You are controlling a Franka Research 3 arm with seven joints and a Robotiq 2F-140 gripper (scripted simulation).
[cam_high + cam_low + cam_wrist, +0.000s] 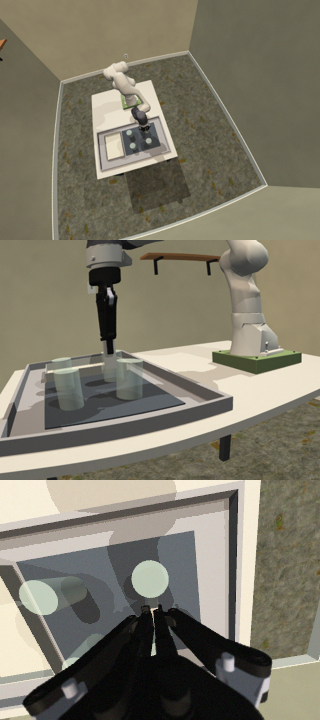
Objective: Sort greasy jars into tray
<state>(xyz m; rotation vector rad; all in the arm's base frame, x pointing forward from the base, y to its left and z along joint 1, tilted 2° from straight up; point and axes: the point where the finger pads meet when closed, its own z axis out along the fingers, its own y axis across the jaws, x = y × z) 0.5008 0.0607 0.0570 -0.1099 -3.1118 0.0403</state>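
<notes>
My gripper is now 11 cm above the dark mat, 9 cm to the left of it and 2 cm short of it. Round my hand: cream tray 41 cm to the right, 10 cm below.
</notes>
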